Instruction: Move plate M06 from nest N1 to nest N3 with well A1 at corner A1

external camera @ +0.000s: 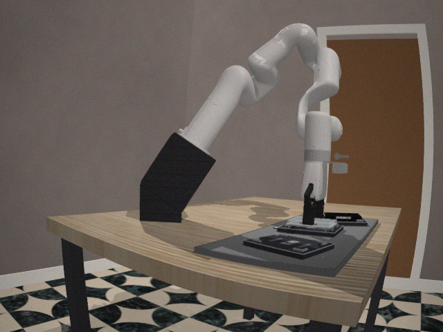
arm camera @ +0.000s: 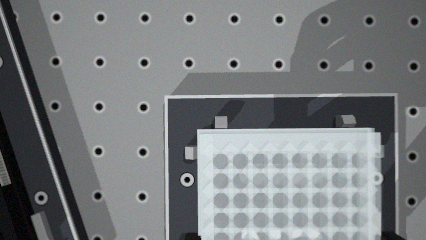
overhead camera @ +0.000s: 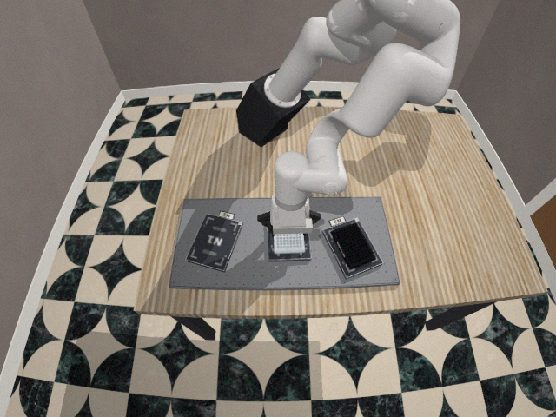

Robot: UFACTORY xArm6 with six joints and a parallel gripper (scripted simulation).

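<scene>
The well plate M06 is 10 mm below my hand. Round my hand: nest N3 (30 mm below); black plate M09 (190 mm to the left, 20 mm below, 10 mm ahead); nest N1 (210 mm to the right, 60 mm ahead, 30 mm below).
</scene>
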